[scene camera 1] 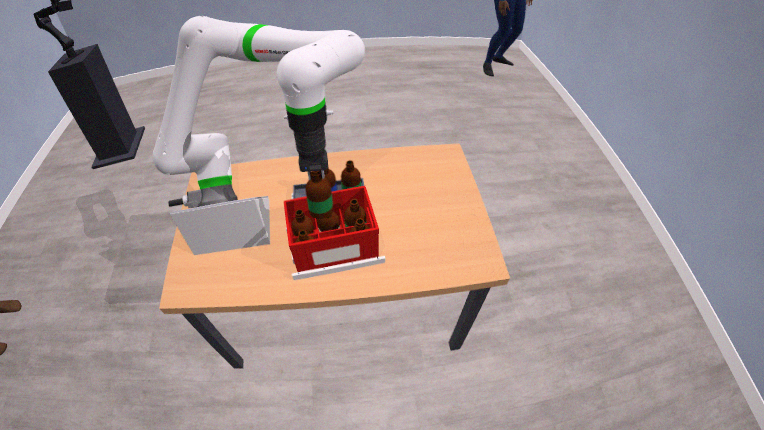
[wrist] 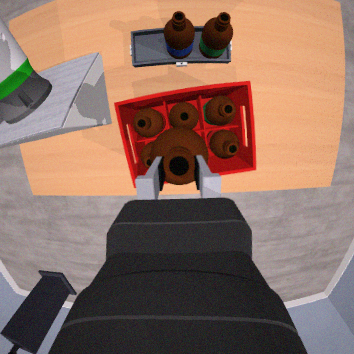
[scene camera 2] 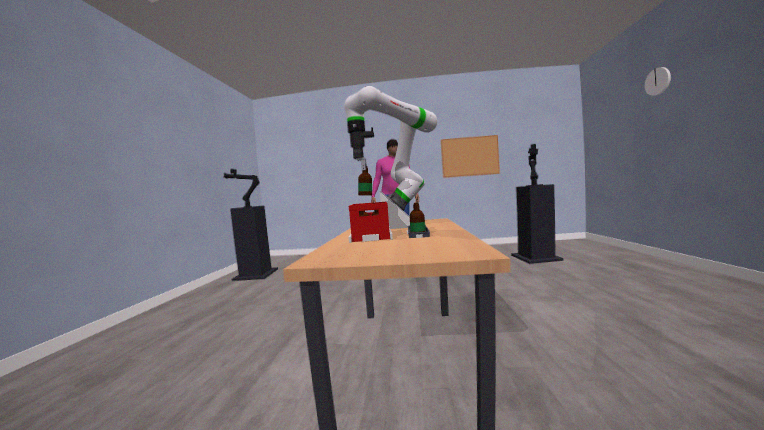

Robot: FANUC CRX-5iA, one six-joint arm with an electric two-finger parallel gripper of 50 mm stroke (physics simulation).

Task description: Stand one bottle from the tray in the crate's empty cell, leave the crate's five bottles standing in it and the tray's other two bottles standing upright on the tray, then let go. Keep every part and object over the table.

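Pixels of known places: gripper, fingertip midpoint: point(scene camera 1: 316, 176) point(wrist: 178, 166) point(scene camera 2: 364, 170); arm's base, link origin: point(scene camera 1: 218, 203) point(wrist: 27, 101) point(scene camera 2: 395, 203).
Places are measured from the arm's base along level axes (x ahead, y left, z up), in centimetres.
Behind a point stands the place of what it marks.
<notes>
My gripper point(scene camera 1: 315, 173) @(z 20.3, x 36.3, y -17.3 cm) point(scene camera 2: 364, 164) @(z 20.3, x 36.3, y -17.3 cm) point(wrist: 178, 166) @(z 20.3, x 36.3, y -17.3 cm) is shut on the neck of a brown bottle with a green label point(scene camera 1: 319, 194) @(z 16.7, x 36.4, y -20.8 cm) point(scene camera 2: 365, 184) @(z 12.7, x 39.9, y -17.1 cm) point(wrist: 179, 145) @(z 18.8, x 36.7, y -15.5 cm). The bottle hangs upright, its base a little above the rim of the red crate point(scene camera 1: 297, 260) @(z -5.6, x 25.9, y -25.6 cm) point(scene camera 2: 368, 227) @(z -8.5, x 51.9, y -16.7 cm) point(wrist: 252, 125) @(z 2.6, x 51.6, y -15.7 cm). Five brown bottles stand in the crate; one point(wrist: 148, 152) @(z -2.3, x 28.6, y -19.2 cm) is partly covered by the held bottle, which also hides the empty middle cell in the wrist view. The grey tray point(scene camera 1: 299, 190) @(z -14.4, x 29.2, y 13.3 cm) point(scene camera 2: 419, 235) @(z -13.8, x 54.7, y 7.2 cm) point(wrist: 149, 49) @(z -14.4, x 31.4, y 9.1 cm) holds an upright blue-label bottle point(wrist: 179, 36) @(z -3.1, x 39.8, y 6.0 cm) and an upright green-label bottle point(scene camera 1: 350, 176) @(z -3.3, x 48.7, y 4.7 cm) point(scene camera 2: 417, 216) @(z -4.9, x 52.6, y 7.1 cm) point(wrist: 217, 36) @(z -3.1, x 48.2, y 5.0 cm).
The table point(scene camera 1: 433, 229) @(z -14.9, x 74.1, y -16.6 cm) point(scene camera 2: 395, 256) @(z -14.9, x 87.2, y -6.3 cm) point(wrist: 295, 65) @(z -14.9, x 76.2, y 1.0 cm) carries a tilted pale panel point(scene camera 1: 219, 229) @(z -2.7, x 0.1, y -9.6 cm) point(wrist: 65, 100) @(z 3.9, x 14.4, y -4.3 cm) beside the arm's base, left of the crate. A white strip point(scene camera 1: 339, 268) @(z -12.7, x 38.6, y -26.6 cm) lies along the crate's front foot. The tray stands behind the crate. A person point(scene camera 2: 386, 173) stands beyond the table.
</notes>
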